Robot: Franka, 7 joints.
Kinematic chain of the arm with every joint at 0, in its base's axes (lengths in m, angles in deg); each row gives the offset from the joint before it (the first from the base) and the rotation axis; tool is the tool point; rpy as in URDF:
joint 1: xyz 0 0 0.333 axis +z
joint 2: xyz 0 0 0 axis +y
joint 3: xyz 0 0 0.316 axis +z
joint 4: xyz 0.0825 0 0 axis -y
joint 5: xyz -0.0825 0 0.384 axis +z
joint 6: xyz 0 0 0 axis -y
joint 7: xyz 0.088 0 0 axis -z
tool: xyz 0 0 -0.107 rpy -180 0 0
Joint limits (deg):
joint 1: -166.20..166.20
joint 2: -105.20..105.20
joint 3: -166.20..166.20
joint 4: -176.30..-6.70
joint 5: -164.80..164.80
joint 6: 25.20..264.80
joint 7: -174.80..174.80
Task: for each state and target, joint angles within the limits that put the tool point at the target. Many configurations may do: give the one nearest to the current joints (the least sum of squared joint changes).
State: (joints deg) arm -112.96 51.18 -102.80 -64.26 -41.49 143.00 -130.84
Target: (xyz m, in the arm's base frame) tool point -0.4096 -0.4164 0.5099
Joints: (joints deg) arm -57.00 63.93 -96.94 -108.25 -36.46 116.30 -130.84
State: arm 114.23 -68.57 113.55 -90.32 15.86 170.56 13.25
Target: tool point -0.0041 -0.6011 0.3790
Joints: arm 163.80 -58.68 97.59 -125.02 21.64 177.83 13.25
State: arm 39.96 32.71 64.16 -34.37 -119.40 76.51 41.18
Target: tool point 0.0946 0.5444 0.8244
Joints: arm 52.26 25.86 71.41 -52.50 -108.57 54.00 41.18
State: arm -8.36 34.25 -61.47 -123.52 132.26 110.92 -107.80
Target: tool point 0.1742 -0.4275 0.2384
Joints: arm -5.18 16.50 -67.76 -146.47 128.71 108.18 -107.80
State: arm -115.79 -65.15 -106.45 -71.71 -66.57 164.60 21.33
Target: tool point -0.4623 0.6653 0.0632
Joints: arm -74.78 -102.41 -114.05 -33.29 -56.96 150.37 21.33
